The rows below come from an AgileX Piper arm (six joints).
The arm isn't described. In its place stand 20 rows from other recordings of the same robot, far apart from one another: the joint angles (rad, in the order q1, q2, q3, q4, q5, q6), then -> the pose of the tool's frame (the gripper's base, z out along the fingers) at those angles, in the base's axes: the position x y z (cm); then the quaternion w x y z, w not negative.
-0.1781 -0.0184 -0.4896 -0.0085 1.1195 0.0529 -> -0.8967 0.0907 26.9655 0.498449 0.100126 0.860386 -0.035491
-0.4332 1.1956 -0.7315 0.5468 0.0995 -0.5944 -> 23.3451 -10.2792 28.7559 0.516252 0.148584 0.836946 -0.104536
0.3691 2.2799 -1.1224 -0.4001 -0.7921 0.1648 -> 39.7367 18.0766 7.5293 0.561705 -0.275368 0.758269 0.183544
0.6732 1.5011 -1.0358 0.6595 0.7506 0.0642 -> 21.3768 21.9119 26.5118 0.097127 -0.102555 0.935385 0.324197
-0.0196 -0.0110 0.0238 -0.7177 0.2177 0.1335 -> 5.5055 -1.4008 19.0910 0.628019 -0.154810 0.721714 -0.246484
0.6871 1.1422 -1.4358 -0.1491 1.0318 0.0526 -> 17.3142 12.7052 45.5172 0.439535 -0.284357 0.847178 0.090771
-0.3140 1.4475 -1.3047 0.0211 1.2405 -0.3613 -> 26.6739 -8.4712 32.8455 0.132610 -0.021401 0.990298 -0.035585
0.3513 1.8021 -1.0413 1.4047 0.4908 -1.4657 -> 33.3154 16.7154 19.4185 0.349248 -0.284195 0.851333 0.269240
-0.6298 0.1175 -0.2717 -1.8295 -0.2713 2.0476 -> 5.3417 -0.9759 29.0650 0.759002 0.168817 0.624199 -0.076107
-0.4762 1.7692 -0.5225 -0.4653 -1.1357 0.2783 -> 28.0801 -10.3173 16.5529 0.684566 0.056016 0.726658 0.014136
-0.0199 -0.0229 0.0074 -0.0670 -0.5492 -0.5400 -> 3.6368 0.2457 25.7819 0.855989 -0.141347 0.421014 -0.264672
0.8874 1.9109 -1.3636 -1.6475 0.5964 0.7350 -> 31.3713 30.4549 25.4778 0.519937 -0.530895 0.618512 -0.255458
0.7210 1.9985 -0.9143 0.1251 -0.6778 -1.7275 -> 29.9810 25.4006 13.6490 0.510555 -0.739619 0.333461 -0.284784
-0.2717 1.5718 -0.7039 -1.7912 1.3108 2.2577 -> 22.9996 -15.3156 24.1704 0.479449 0.458964 0.552056 -0.504692
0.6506 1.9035 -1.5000 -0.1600 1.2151 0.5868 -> 30.8858 21.8008 23.0308 0.059753 -0.058122 0.995261 -0.050073
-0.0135 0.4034 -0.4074 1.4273 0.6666 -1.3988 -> 7.5830 5.4670 31.2604 0.664763 -0.225006 0.676468 0.223278
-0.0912 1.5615 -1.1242 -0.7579 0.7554 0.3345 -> 32.0498 -7.2375 27.5110 0.250100 -0.008022 0.926630 -0.280611
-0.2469 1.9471 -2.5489 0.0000 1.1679 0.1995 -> 38.7897 -9.7767 50.5906 0.519084 0.189174 0.833434 -0.012305
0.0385 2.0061 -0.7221 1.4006 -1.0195 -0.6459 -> 29.8531 -6.4956 9.7824 0.407114 0.378952 0.757517 -0.341793
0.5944 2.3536 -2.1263 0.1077 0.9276 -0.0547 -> 42.7956 29.8723 20.3418 0.226288 -0.288926 0.923186 0.114207
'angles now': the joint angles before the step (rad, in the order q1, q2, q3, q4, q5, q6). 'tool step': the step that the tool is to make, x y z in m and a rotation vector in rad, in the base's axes. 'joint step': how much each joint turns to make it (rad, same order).
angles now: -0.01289 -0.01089 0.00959 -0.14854 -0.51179 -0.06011
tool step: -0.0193 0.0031 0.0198 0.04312 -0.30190 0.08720
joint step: 0.00042 -0.00193 0.00169 0.00644 -0.30992 0.06090
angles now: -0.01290 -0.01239 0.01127 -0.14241 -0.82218 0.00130
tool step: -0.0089 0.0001 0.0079 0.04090 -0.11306 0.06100
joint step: 0.00009 0.00412 -0.00631 0.01344 -0.11704 0.05369
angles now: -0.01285 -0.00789 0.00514 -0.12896 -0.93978 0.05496
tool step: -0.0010 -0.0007 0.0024 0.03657 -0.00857 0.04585
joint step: -0.00033 0.00410 -0.00625 0.01069 -0.01116 0.05131
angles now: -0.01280 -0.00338 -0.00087 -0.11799 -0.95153 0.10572
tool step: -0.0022 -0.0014 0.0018 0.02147 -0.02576 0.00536
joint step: -0.00139 -0.00049 -0.00202 0.02081 -0.02333 0.00269
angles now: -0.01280 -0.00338 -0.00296 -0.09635 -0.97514 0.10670
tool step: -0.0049 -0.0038 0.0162 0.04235 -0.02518 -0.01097
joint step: -0.00066 0.00246 -0.06024 0.05028 0.03416 -0.01595
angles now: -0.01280 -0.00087 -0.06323 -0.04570 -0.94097 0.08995
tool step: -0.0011 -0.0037 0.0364 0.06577 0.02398 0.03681
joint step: 0.00096 0.06082 -0.14465 0.05100 0.10809 0.03198
